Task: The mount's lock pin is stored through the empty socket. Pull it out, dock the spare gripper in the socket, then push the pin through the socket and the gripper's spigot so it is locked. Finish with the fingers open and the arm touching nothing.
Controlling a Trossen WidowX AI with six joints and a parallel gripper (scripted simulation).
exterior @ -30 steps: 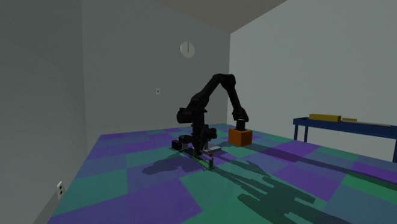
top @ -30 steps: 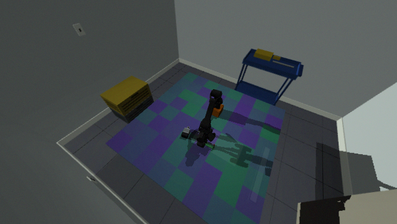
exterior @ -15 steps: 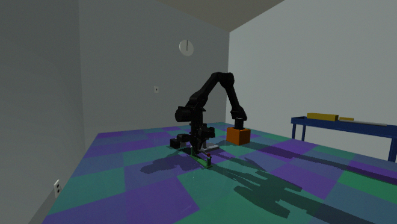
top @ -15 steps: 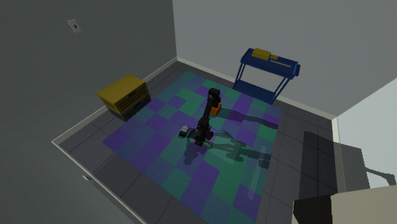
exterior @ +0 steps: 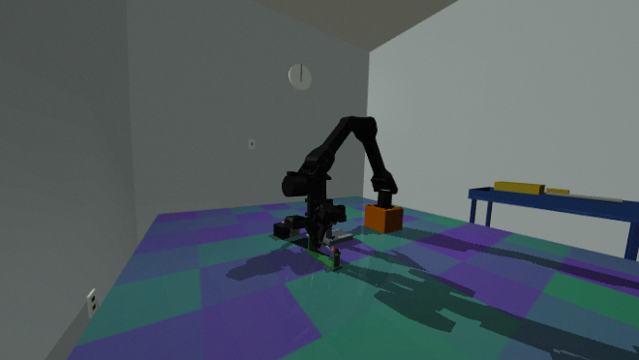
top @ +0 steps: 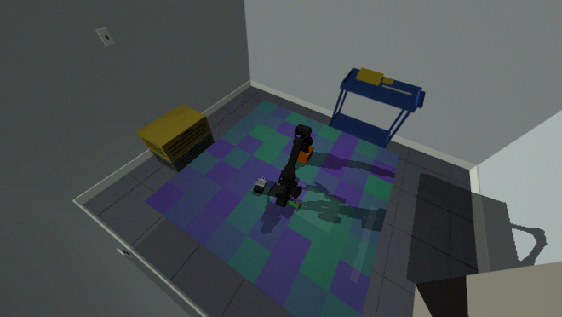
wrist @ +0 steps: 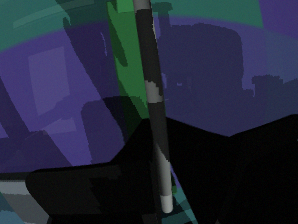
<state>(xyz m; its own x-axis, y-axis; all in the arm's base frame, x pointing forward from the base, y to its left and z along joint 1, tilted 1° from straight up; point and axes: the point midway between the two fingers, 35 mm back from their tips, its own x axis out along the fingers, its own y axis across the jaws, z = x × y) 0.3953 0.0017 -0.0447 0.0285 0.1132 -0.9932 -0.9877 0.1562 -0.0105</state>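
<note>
Right now the green cradle is 2 cm to the left of my gripper tip. Also, from my gripper tip: grey mount (13 cm behind, 6 cm to the right, 3 cm above); then spare gripper (4 cm behind, 20 cm to the right).
</note>
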